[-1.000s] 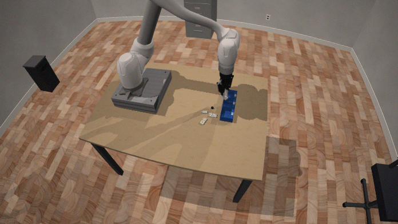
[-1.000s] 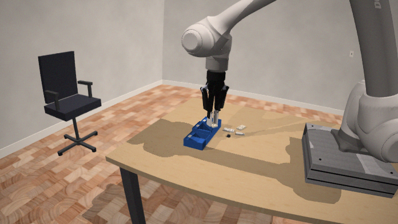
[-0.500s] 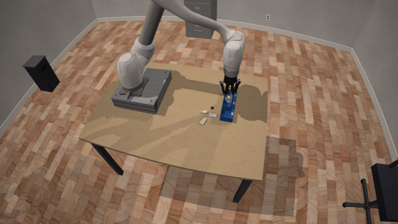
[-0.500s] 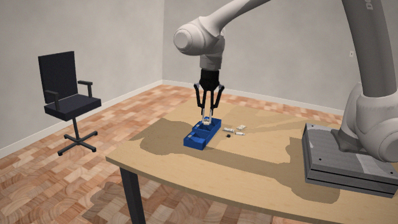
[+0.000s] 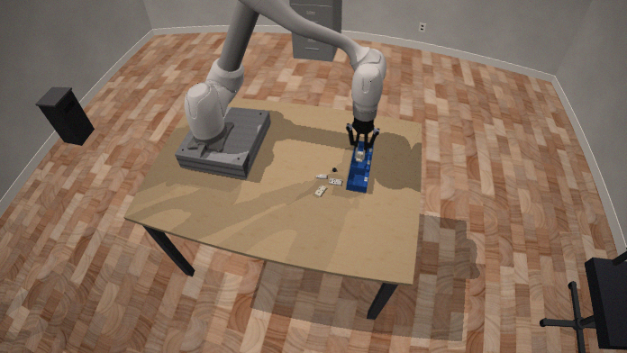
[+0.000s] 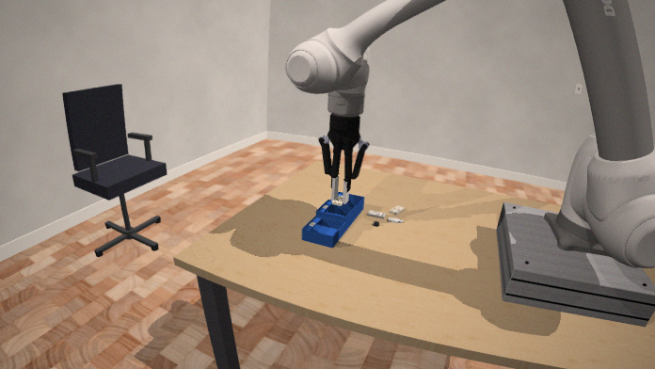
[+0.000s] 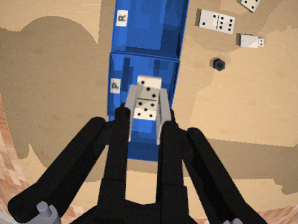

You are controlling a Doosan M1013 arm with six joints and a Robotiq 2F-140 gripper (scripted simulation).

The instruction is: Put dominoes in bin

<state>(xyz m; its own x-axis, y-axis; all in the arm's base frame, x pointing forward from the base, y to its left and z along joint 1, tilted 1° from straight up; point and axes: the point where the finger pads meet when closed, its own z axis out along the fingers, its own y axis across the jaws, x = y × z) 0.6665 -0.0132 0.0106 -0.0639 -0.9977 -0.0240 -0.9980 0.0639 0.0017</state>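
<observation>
The blue bin block lies 10 mm ahead of my hand and 80 mm below it. The rest, counted from my hand: white usb stick: 150 mm behind, 80 mm to the right, 100 mm below; then small black nut: 100 mm behind, 30 mm to the right, 100 mm below; then domino: 30 mm below.
</observation>
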